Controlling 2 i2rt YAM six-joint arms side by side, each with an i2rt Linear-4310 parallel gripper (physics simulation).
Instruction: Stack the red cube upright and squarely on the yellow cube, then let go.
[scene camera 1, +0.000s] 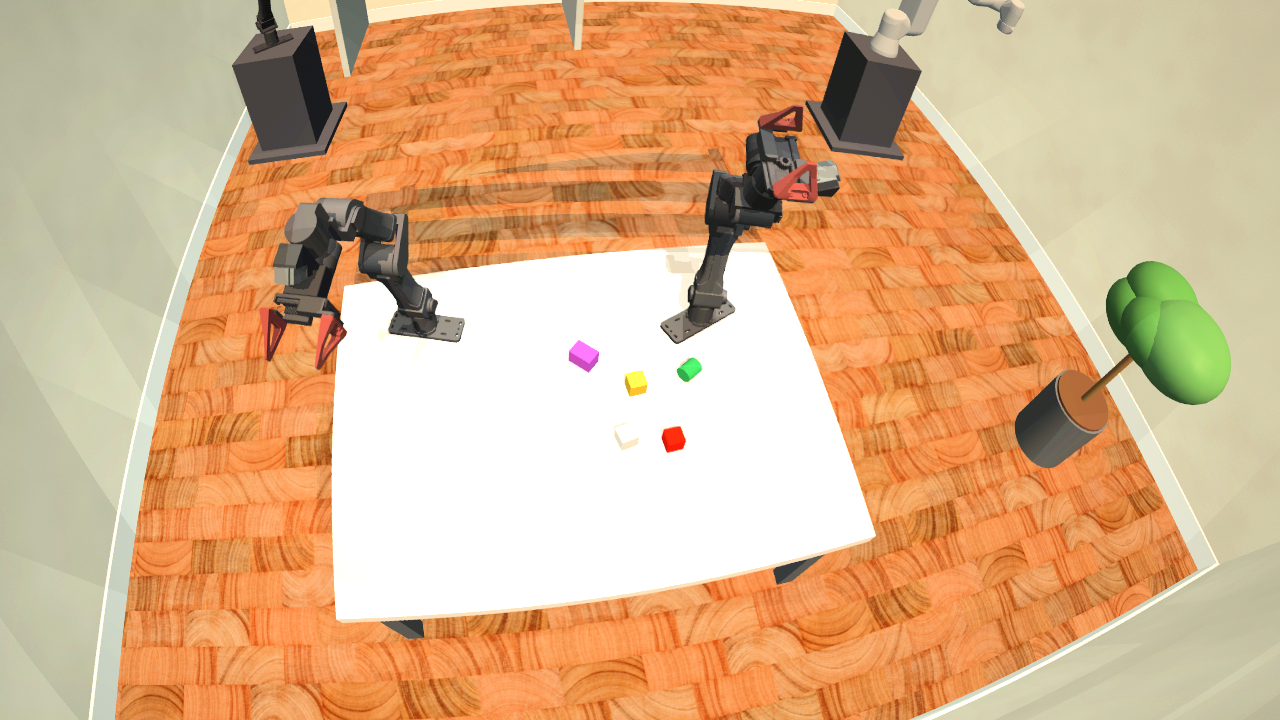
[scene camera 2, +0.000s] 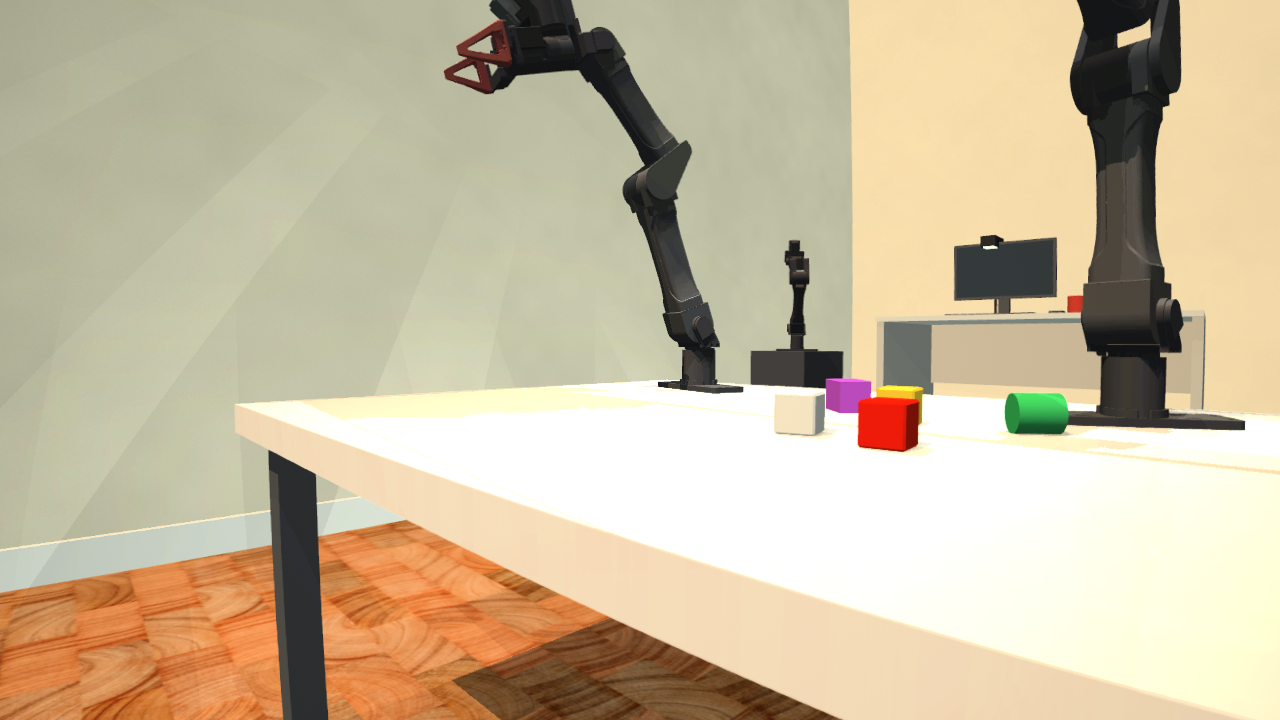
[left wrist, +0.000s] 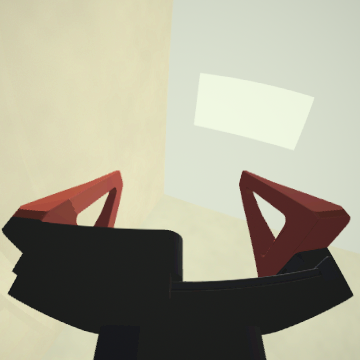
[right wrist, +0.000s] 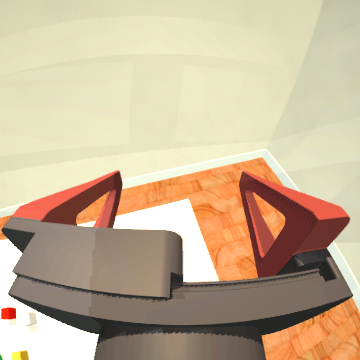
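Observation:
The red cube (scene camera 1: 674, 439) (scene camera 2: 886, 424) (right wrist: 8, 313) sits flat on the white table (scene camera 1: 465, 519). The yellow cube (scene camera 1: 636, 384) (scene camera 2: 902, 392) (right wrist: 20, 355) sits apart from it, farther back and slightly left in scene camera 1. In scene camera 2 the red cube partly hides it. My left gripper (scene camera 1: 806, 137) (left wrist: 180, 176) is open and empty, high up past the table's back edge, far from both cubes. My right gripper (scene camera 1: 294, 362) (scene camera 2: 452, 60) (right wrist: 180, 177) is open and empty, raised beyond the table's left edge, far from both cubes.
A white cube (scene camera 1: 627, 437) (scene camera 2: 796, 413) (right wrist: 32, 319) sits left of the red cube in both scene views. A magenta block (scene camera 1: 583, 356) (scene camera 2: 847, 394) lies left of the yellow cube, and a green cylinder (scene camera 1: 689, 369) (scene camera 2: 1036, 413) lies on its side to the right, near the left arm's base.

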